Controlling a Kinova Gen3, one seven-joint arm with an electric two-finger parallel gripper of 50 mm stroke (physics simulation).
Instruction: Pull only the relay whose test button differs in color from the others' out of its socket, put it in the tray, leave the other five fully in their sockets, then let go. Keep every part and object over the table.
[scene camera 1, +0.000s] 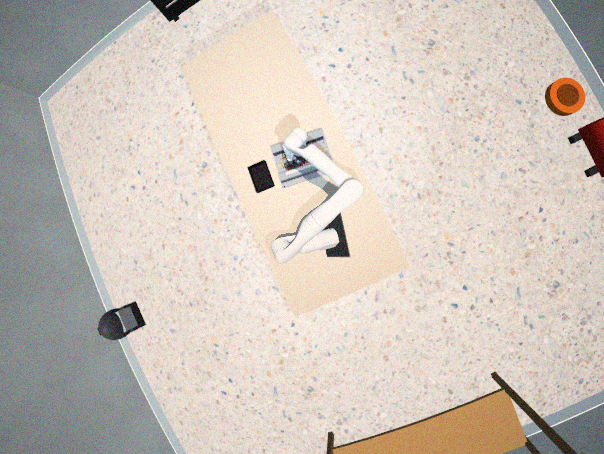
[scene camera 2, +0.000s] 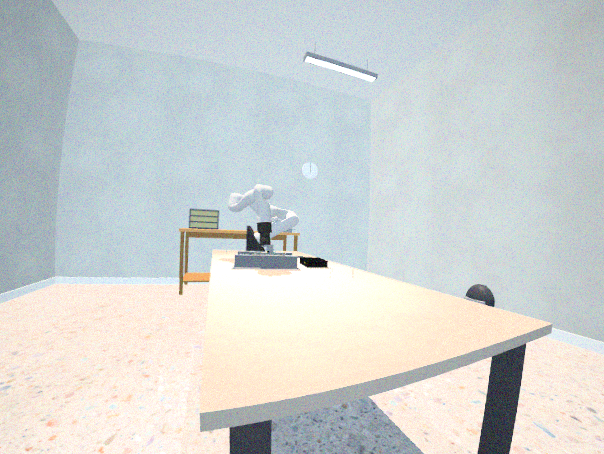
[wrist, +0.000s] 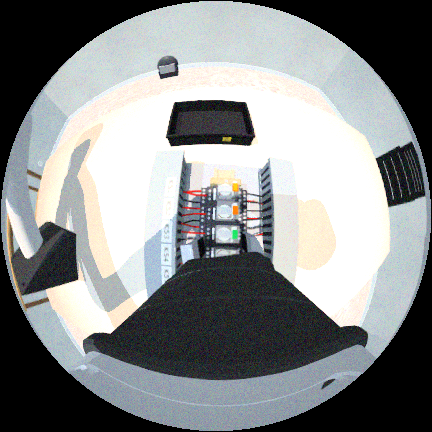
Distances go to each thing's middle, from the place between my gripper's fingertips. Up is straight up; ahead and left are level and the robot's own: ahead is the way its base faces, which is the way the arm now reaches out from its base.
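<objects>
The grey panel box (wrist: 198, 175) is visible, with my gripper 40 mm above it and 20 mm to the left of it.
</objects>
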